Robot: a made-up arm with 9 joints.
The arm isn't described. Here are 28 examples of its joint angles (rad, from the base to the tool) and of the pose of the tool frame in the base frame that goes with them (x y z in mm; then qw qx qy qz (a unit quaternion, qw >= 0)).
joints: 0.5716 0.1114 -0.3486 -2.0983 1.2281 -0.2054 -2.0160 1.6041 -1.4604
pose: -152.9 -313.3 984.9 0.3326 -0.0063 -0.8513 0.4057
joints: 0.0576 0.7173 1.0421 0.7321 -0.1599 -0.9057 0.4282 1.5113 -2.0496
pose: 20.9 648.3 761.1 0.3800 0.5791 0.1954 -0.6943
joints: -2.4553 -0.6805 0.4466 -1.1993 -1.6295 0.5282 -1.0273 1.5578 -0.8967
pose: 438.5 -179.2 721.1 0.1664 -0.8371 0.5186 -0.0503
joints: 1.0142 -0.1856 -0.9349 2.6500 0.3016 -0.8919 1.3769 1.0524 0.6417
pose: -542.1 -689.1 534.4 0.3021 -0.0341 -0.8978 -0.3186
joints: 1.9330 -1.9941 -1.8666 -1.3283 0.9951 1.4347 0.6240 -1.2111 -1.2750
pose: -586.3 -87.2 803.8 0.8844 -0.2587 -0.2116 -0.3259
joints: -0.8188 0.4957 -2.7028 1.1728 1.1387 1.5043 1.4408 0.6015 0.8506
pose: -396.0 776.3 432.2 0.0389 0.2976 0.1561 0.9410
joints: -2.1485 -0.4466 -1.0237 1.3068 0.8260 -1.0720 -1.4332 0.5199 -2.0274
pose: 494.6 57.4 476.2 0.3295 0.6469 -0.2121 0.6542
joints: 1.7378 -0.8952 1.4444 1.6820 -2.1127 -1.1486 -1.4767 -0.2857 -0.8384
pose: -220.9 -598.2 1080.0 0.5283 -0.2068 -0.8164 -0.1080
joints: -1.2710 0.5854 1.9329 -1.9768 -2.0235 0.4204 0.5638 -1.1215 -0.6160
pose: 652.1 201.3 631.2 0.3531 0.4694 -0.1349 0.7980
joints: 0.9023 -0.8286 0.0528 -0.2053 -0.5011 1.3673 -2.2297 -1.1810 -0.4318
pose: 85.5 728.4 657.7 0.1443 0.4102 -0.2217 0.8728
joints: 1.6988 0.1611 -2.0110 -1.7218 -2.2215 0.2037 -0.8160 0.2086 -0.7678
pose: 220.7 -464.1 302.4 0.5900 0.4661 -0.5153 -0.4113
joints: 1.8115 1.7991 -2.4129 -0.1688 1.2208 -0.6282 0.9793 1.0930 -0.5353
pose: 280.2 -231.4 0.9 0.2793 0.5041 -0.8102 -0.1064
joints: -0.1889 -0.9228 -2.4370 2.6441 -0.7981 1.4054 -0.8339 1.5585 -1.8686
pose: -118.2 -420.3 828.7 0.8983 -0.3920 0.0247 -0.1971
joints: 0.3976 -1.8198 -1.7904 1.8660 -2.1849 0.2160 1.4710 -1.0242 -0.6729
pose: 12.6 -848.0 512.4 0.4702 0.2512 0.8419 -0.0837
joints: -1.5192 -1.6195 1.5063 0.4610 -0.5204 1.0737 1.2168 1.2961 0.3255
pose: -556.3 -486.8 433.9 0.5482 0.2120 0.4254 -0.6882
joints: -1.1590 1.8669 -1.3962 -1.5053 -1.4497 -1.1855 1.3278 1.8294 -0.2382
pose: 368.9 405.8 81.3 0.1475 0.3482 0.5443 0.7488
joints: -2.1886 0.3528 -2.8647 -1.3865 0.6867 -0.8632 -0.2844 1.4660 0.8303
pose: 72.6 155.0 51.3 0.1687 0.0881 -0.4870 -0.8524
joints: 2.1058 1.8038 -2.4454 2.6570 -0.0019 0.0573 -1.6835 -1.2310 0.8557
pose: 286.9 -747.6 970.0 0.7432 -0.6260 -0.1188 0.2042
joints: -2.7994 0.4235 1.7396 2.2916 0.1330 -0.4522 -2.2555 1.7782 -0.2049
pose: 205.2 -823.4 387.2 0.8899 -0.0874 -0.2472 -0.3733
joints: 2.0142 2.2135 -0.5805 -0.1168 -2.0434 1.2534 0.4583 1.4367 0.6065
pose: 292.3 -425.8 165.8 0.6861 0.6088 -0.3698 -0.1482
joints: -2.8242 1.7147 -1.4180 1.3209 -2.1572 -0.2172 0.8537 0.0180 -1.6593
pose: 101.0 -679.3 834.5 0.8200 0.1507 0.5244 0.1730
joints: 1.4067 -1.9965 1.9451 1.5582 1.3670 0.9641 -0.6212 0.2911 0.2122
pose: 370.6 -126.1 380.6 0.6674 0.5667 -0.4204 -0.2382
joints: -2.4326 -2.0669 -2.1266 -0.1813 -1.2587 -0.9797 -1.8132 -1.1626 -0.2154
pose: -140.8 -302.5 1265.8 0.3549 -0.5501 0.6502 -0.3857
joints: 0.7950 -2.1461 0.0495 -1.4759 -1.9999 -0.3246 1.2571 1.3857 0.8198
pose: 633.8 -379.5 257.0 0.6009 -0.4234 0.6221 0.2694
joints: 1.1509 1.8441 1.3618 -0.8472 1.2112 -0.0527 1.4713 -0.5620 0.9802
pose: -373.9 -800.1 1204.7 0.6700 -0.2491 0.4939 -0.4951
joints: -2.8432 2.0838 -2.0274 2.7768 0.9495 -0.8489 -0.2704 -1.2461 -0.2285
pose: -25.2 -861.9 562.1 0.6012 -0.1619 0.6969 -0.3560
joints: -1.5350 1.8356 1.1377 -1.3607 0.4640 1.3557 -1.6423 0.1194 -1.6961
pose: 64.2 -514.7 665.0 0.9564 -0.1171 0.0460 -0.2637
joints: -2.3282 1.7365 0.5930 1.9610 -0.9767 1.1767 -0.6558 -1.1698 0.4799
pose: -39.6 -792.8 637.0 0.5710 -0.4081 0.6920 -0.1688
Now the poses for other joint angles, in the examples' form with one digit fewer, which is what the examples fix.
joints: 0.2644 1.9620 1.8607 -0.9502 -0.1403 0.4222 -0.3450 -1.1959 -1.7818
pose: 184 -269 1044 0.431 0.056 0.624 -0.649
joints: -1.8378 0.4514 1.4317 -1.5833 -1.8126 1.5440 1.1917 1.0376 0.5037
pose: 784 -268 451 0.703 0.496 -0.346 0.373
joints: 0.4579 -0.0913 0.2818 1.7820 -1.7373 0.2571 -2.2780 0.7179 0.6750
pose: 490 -459 -55 0.729 0.259 -0.463 -0.433
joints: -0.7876 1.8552 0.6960 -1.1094 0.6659 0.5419 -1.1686 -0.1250 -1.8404
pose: -28 -160 734 0.898 -0.255 -0.298 -0.201
